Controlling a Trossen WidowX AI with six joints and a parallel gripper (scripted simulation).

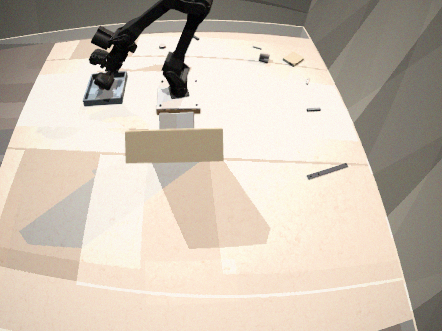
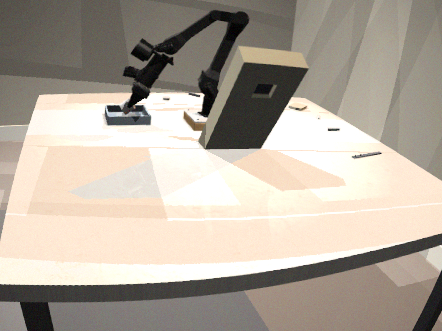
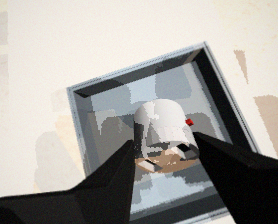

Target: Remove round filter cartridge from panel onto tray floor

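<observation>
My gripper tip is now right at the round filter cartridge. Round my gripper tip: service panel: 420 mm ahead, 200 mm to the left, 120 mm above; blue-grey tray: 40 mm below.
</observation>
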